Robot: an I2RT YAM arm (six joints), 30 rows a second.
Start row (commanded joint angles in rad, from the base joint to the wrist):
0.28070, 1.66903, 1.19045, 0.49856, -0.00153, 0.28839
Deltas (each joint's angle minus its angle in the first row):
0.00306, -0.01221, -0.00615, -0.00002, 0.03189, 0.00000
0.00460, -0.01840, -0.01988, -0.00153, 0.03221, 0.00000
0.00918, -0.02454, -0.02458, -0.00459, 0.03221, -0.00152
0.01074, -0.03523, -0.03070, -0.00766, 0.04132, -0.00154
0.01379, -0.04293, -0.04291, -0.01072, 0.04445, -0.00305
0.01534, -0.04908, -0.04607, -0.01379, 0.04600, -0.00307
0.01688, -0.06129, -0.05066, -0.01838, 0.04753, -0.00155
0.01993, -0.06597, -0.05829, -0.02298, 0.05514, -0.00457
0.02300, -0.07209, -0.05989, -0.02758, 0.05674, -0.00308
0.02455, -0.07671, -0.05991, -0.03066, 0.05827, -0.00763
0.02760, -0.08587, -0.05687, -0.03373, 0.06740, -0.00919
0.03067, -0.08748, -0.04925, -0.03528, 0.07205, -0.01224
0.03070, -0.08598, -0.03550, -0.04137, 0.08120, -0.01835
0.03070, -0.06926, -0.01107, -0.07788, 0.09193, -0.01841
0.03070, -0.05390, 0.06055, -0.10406, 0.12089, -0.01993
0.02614, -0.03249, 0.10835, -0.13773, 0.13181, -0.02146
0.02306, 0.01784, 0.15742, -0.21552, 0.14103, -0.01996
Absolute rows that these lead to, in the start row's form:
0.28376, 1.65682, 1.18430, 0.49854, 0.03036, 0.28839
0.28530, 1.65063, 1.17057, 0.49703, 0.03068, 0.28839
0.28988, 1.64449, 1.16587, 0.49397, 0.03068, 0.28687
0.29144, 1.63380, 1.15975, 0.49090, 0.03979, 0.28685
0.29449, 1.62610, 1.14754, 0.48784, 0.04292, 0.28534
0.29604, 1.61995, 1.14438, 0.48477, 0.04447, 0.28532
0.29758, 1.60774, 1.13979, 0.48018, 0.04600, 0.28684
0.30063, 1.60306, 1.13216, 0.47558, 0.05361, 0.28382
0.30370, 1.59694, 1.13056, 0.47098, 0.05521, 0.28531
0.30525, 1.59232, 1.13054, 0.46790, 0.05674, 0.28076
0.30830, 1.58316, 1.13358, 0.46483, 0.06587, 0.27920
0.31137, 1.58155, 1.14120, 0.46328, 0.07052, 0.27615
0.31140, 1.58305, 1.15495, 0.45719, 0.07967, 0.27004
0.31140, 1.59977, 1.17938, 0.42068, 0.09040, 0.26998
0.31140, 1.61513, 1.25100, 0.39450, 0.11936, 0.26846
0.30684, 1.63654, 1.29880, 0.36083, 0.13028, 0.26693
0.30376, 1.68687, 1.34787, 0.28304, 0.13950, 0.26843

